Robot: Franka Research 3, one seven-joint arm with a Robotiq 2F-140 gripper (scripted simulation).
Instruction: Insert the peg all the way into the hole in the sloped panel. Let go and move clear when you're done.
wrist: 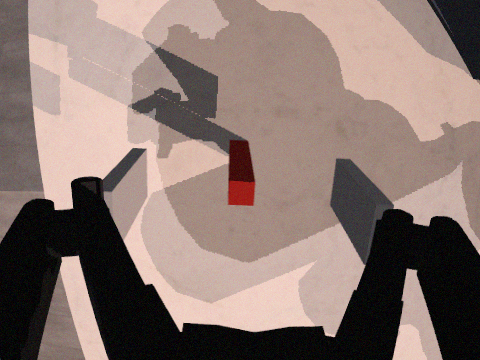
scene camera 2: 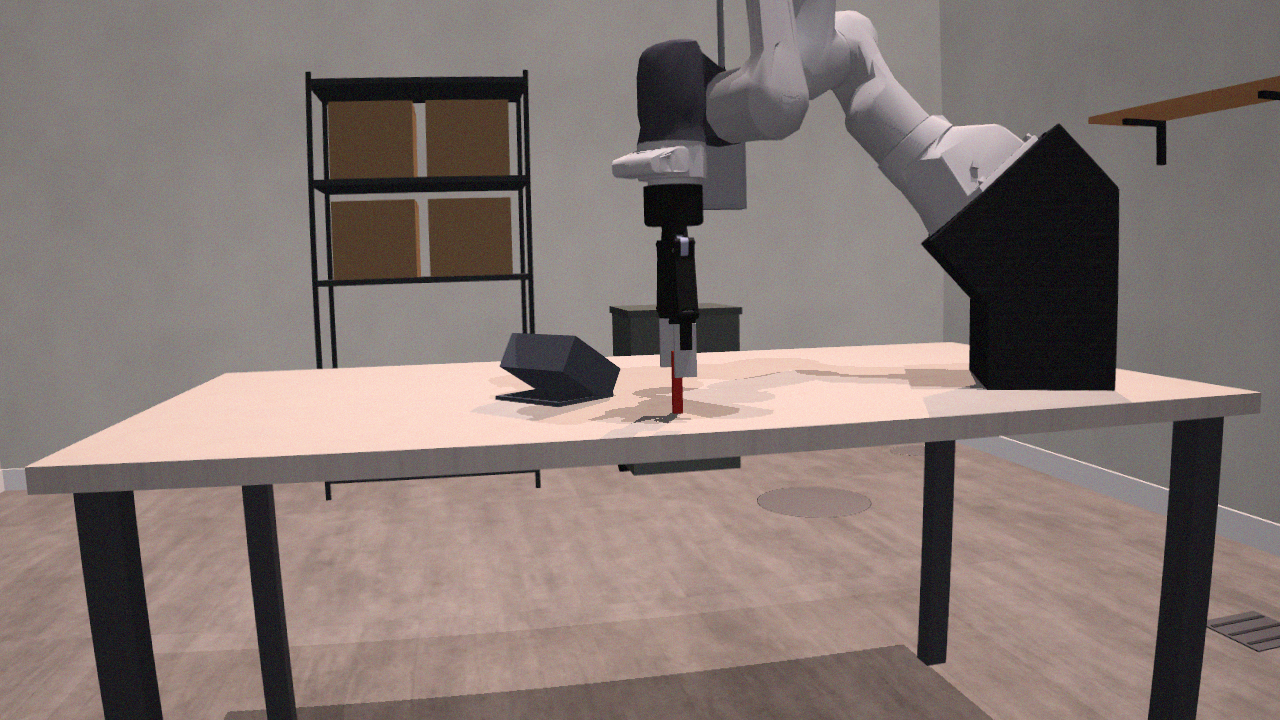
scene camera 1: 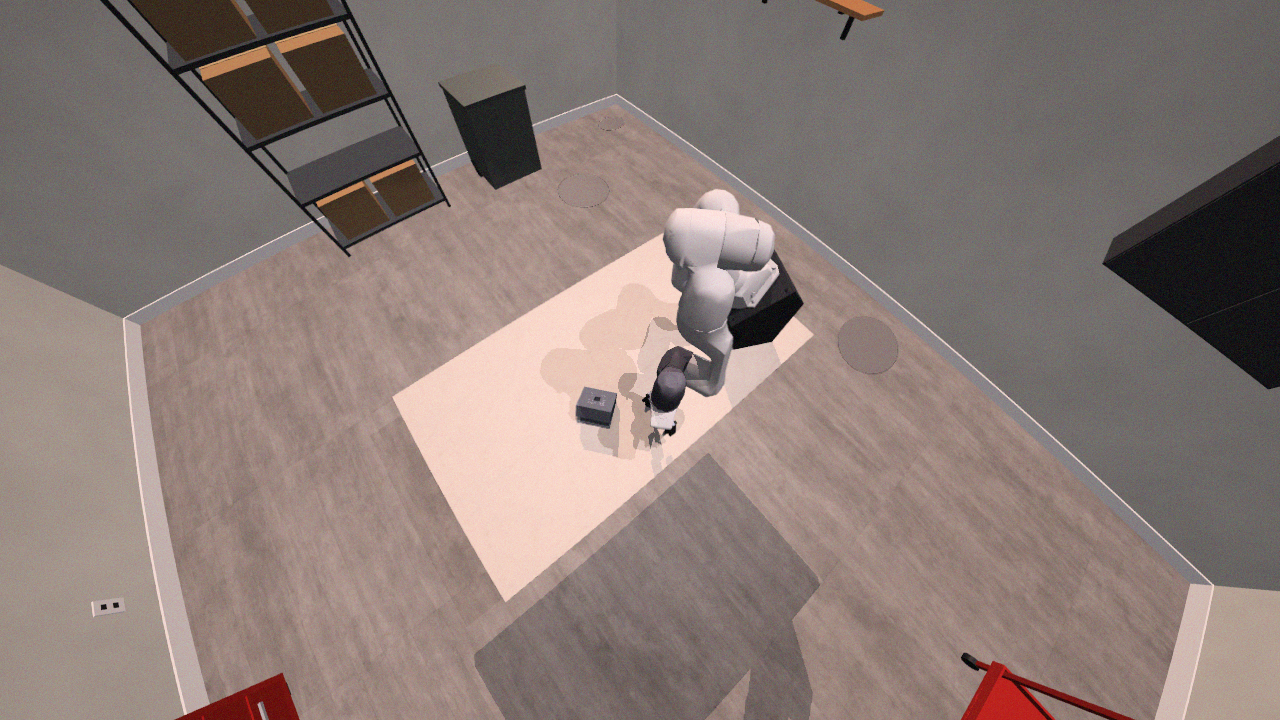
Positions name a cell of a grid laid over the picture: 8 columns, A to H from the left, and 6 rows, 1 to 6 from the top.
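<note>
You can find my gripper in scene camera 2 (scene camera 2: E4), and it's there in the wrist view as well (wrist: E3). There's also a red peg (wrist: E3) that I can see.
</note>
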